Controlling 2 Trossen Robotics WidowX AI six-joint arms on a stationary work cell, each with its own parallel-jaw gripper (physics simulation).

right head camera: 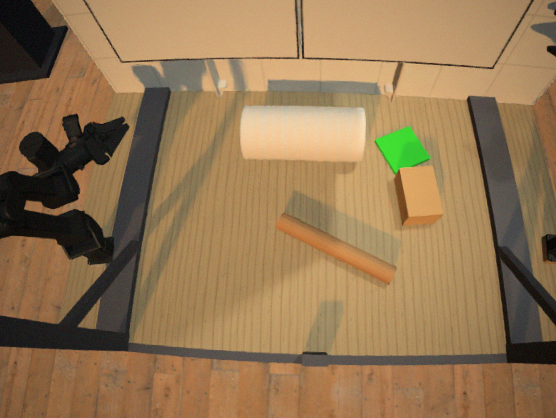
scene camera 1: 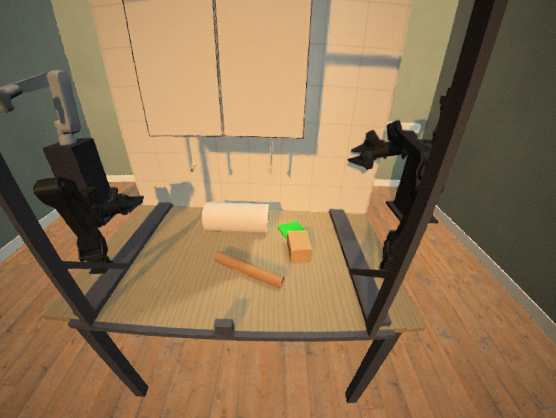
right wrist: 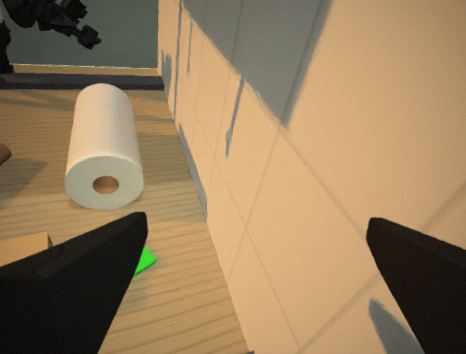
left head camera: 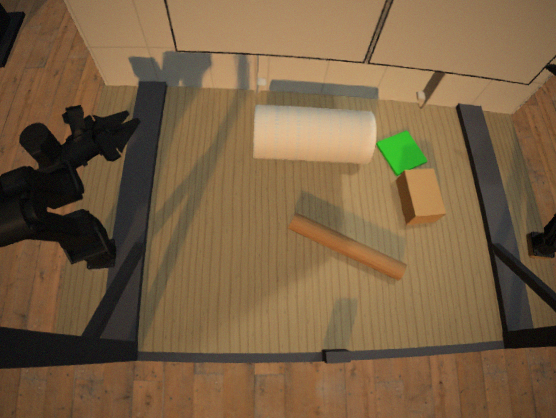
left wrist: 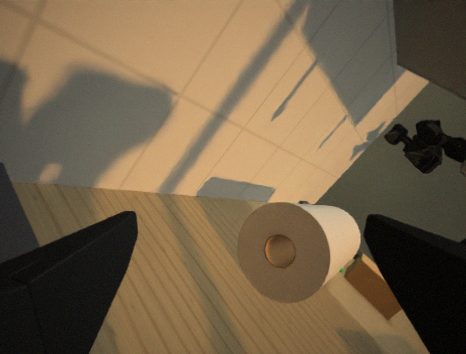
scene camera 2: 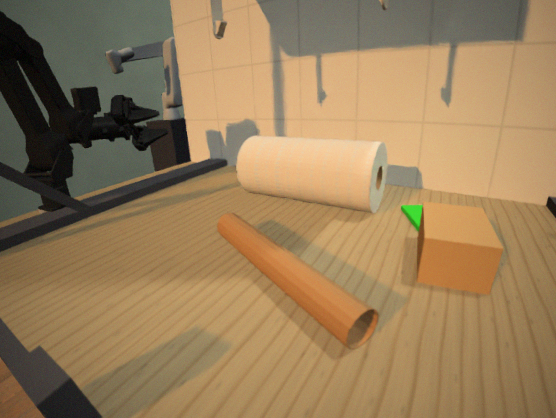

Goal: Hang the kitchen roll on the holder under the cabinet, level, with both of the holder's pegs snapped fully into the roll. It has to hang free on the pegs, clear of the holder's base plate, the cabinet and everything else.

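Places are measured from the left arm's base along level axes (x down, y right, z back), in centimetres.
Pixels of known places: left gripper, fingertip midpoint: (right head camera: pixel 126 121) (scene camera 1: pixel 143 199) (right wrist: pixel 89 33) (left head camera: pixel 133 115) (left wrist: pixel 252 223) (scene camera 2: pixel 163 122); right gripper, fingertip midpoint: (right head camera: pixel 550 29) (scene camera 1: pixel 349 155) (right wrist: pixel 257 225) (left wrist: pixel 395 144); left arm's base, link origin: (right head camera: pixel 101 251) (right wrist: pixel 0 69) (left head camera: pixel 101 254) (scene camera 2: pixel 58 205); right arm's base, link origin: (left head camera: pixel 542 244).
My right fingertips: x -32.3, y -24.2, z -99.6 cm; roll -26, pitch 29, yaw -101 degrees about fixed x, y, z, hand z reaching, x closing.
Ahead of a thing's pixels: the offset from my right fingertips to its top centre.
The white kitchen roll @[dx +21.3, dy +1.1, dz +48.1 cm] (left head camera: pixel 314 134) (right head camera: pixel 303 133) (scene camera 1: pixel 235 217) (scene camera 2: pixel 310 172) (right wrist: pixel 105 125) lies on its side on the table near the tiled wall. Its open core shows in both wrist views. The holder's two arms hang under the cabinet: one arm (scene camera 1: pixel 190 152) (scene camera 2: pixel 217 15) at the left, the other arm (scene camera 1: pixel 271 156) at the right, with small pegs at their lower ends. The base plate is hidden. My left gripper (left head camera: pixel 133 118) (right head camera: pixel 126 123) (scene camera 1: pixel 140 200) (scene camera 2: pixel 161 123) is open and empty, left of the roll. My right gripper (scene camera 1: pixel 351 155) (right wrist: pixel 257 225) is open and empty, raised at the right.
The cabinet (left head camera: pixel 270 25) (right head camera: pixel 200 30) (scene camera 1: pixel 175 70) hangs above the roll. A brown tube @[dx +30.1, dy +28.6, dz +43.9 cm] (left head camera: pixel 347 245) (scene camera 1: pixel 249 270) (scene camera 2: pixel 300 282) lies in front of the roll. A tan block @[dx +28.2, dy +18.6, dz +23.2 cm] (left head camera: pixel 424 192) (scene camera 1: pixel 299 242) and a green tile @[dx +33.2, dy +4.7, dz +23.4 cm] (left head camera: pixel 400 150) (scene camera 1: pixel 291 228) lie at its right. Dark frame beams flank the table.
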